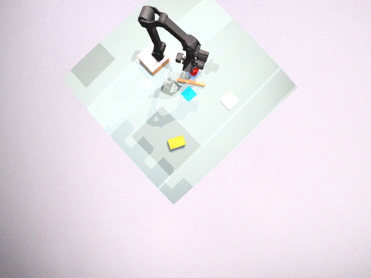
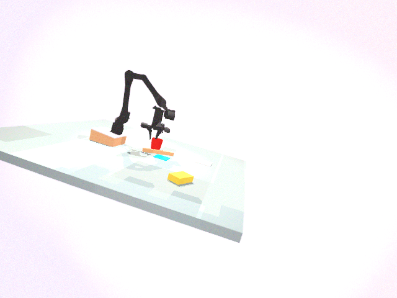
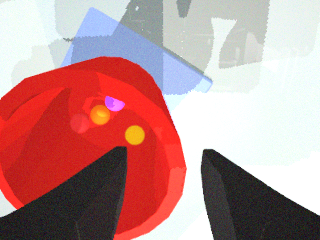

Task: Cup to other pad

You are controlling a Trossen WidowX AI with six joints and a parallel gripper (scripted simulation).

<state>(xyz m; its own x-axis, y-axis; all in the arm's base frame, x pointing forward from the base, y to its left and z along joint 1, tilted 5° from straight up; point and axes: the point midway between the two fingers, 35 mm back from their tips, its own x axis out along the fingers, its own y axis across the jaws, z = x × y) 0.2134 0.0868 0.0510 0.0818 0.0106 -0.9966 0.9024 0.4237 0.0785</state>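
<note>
Now: gripper tip 3 cm short of the red cup, 2 cm above it and 1 cm to the right of it. From my gripper tip the other things lie so: yellow marble 4 cm below, 2 cm to the left, 1 cm ahead; blue pad 7 cm below, 2 cm ahead, 1 cm to the left; wooden bar 7 cm ahead, 6 cm to the right, 6 cm below.
</note>
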